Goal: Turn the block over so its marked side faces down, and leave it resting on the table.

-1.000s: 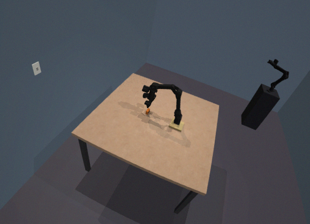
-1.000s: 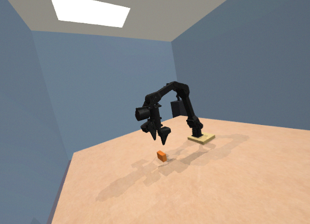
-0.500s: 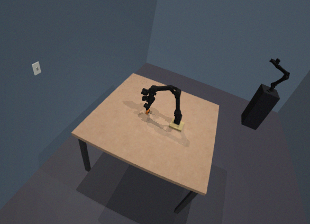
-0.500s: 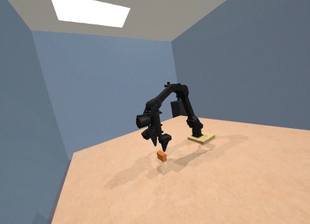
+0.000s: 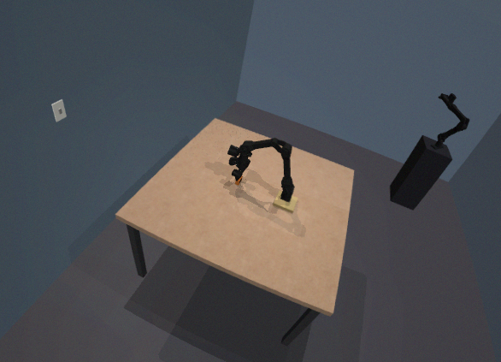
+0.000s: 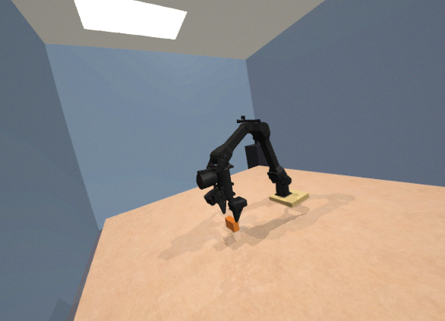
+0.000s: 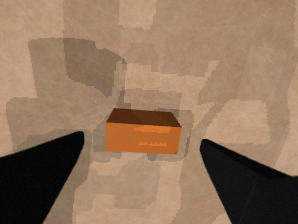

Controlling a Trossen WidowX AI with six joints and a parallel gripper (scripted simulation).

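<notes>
My gripper tip is now 10 mm past the orange block and 30 mm above it.
</notes>
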